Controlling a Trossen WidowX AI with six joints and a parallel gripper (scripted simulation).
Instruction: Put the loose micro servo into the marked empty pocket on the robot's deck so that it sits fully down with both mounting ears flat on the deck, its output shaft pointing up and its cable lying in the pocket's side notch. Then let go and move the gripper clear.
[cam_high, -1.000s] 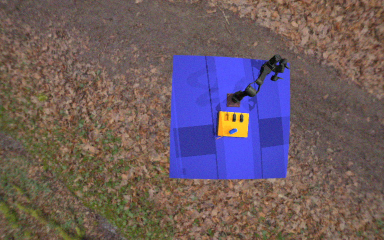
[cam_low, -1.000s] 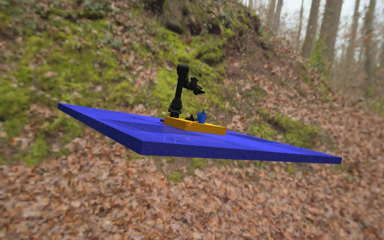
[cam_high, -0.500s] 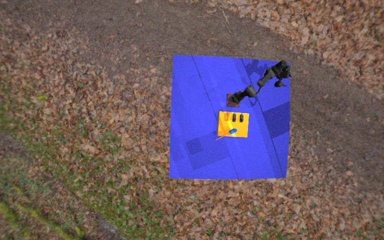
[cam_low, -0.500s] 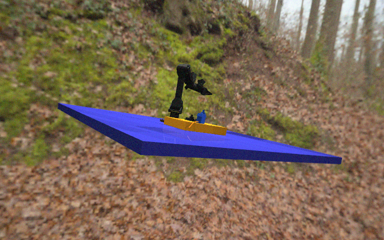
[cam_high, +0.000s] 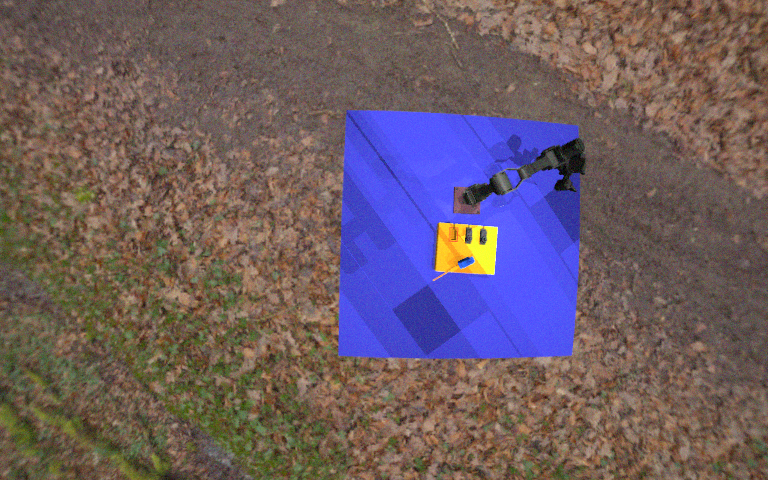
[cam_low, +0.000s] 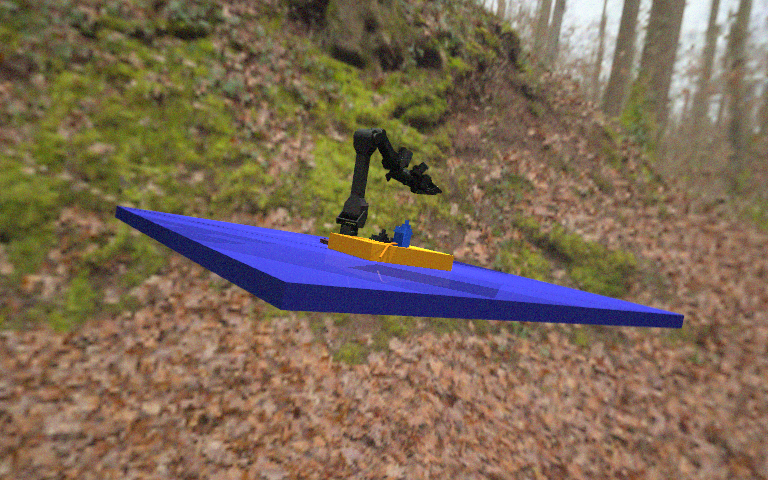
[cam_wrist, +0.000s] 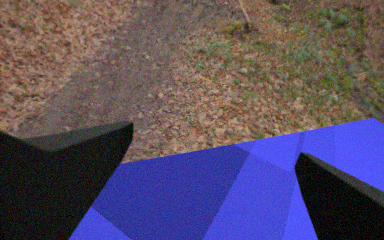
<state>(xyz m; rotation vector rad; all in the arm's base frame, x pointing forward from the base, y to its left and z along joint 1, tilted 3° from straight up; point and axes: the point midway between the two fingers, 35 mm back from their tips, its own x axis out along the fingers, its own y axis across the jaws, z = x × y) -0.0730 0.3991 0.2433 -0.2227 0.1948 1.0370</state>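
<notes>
The orange deck is 35 cm ahead of my gripper tip, 43 cm to the right of it and 24 cm below it.
</notes>
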